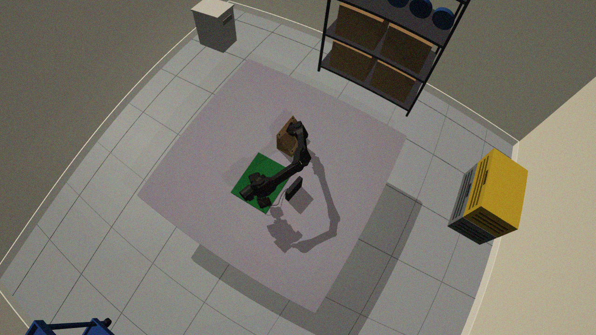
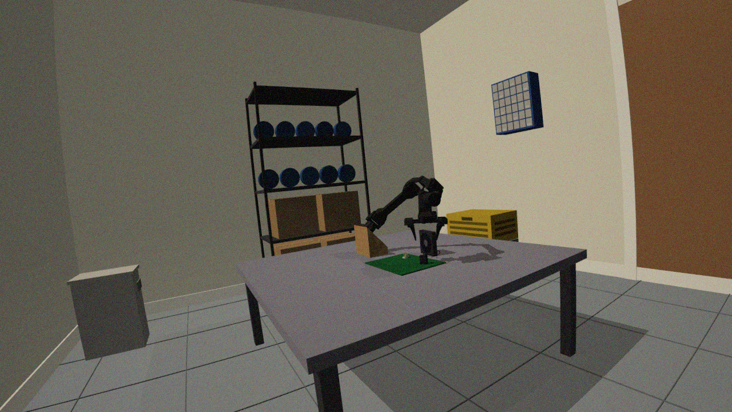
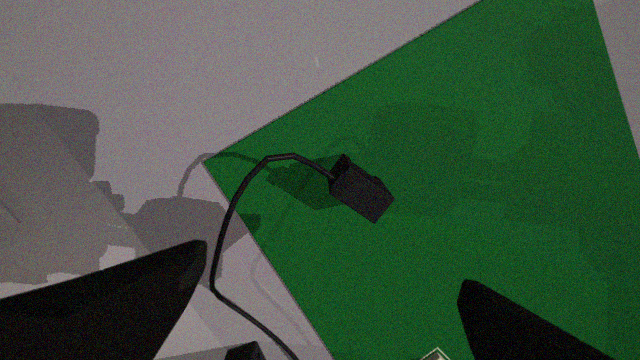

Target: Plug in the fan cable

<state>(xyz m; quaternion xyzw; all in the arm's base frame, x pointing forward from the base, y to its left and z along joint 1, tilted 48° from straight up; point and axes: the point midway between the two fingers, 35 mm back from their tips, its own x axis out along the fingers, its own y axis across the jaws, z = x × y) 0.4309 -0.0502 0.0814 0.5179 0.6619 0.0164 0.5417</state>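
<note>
Right now my gripper tip is 7 cm above the black cable, 2 cm short of it and 1 cm to the left of it. Round my gripper tip: pale fan header 17 cm behind, 11 cm below, 2 cm to the left; black fan 13 cm to the left, 13 cm behind, 5 cm below; green board 12 cm below, 10 cm behind, 5 cm to the right.
</note>
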